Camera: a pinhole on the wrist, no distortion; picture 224 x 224 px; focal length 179.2 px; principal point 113.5 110.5 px. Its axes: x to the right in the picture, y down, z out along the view. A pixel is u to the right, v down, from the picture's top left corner.
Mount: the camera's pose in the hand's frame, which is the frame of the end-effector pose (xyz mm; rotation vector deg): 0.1 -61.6 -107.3 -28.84 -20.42 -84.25
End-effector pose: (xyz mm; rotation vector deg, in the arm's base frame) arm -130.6 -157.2 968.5 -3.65 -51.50 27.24
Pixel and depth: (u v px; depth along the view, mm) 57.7 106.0 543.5
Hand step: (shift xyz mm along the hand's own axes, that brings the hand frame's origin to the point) 13.8 368.0 266.1
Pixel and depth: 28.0 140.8 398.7
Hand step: 82.0 311.8 124.1
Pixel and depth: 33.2 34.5 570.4
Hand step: -217.9 449.3 267.8
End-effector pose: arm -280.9 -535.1 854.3 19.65 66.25 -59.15
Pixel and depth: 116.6 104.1 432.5
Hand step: 17.6 159.4 264.5
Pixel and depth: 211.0 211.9 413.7
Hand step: 281.3 -28.6 335.9
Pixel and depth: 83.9 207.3 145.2
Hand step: 87.0 37.4 -5.0
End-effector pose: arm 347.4 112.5 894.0 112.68 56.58 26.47
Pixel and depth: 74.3 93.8 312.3
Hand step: -10.9 160.1 124.6
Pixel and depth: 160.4 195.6 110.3
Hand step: 62.7 -26.6 -4.3
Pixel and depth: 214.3 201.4 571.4
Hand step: 356.0 -25.9 513.9
